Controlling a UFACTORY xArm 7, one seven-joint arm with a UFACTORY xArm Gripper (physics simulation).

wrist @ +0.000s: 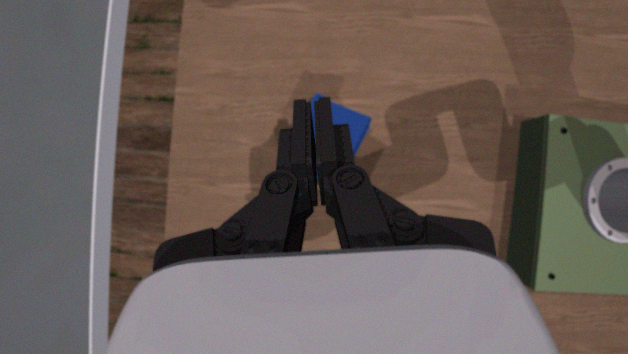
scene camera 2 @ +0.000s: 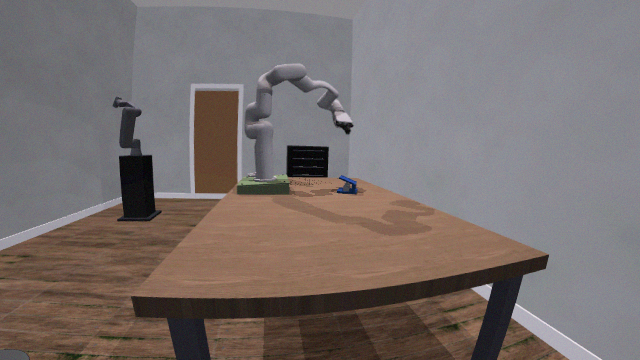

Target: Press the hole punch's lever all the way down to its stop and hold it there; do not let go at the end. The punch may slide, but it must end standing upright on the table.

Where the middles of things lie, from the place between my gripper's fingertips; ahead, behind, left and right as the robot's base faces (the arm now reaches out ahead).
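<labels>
My hand is 20 mm to the left of the hole punch lever (wrist: 358,123) and 270 mm above it.
</labels>
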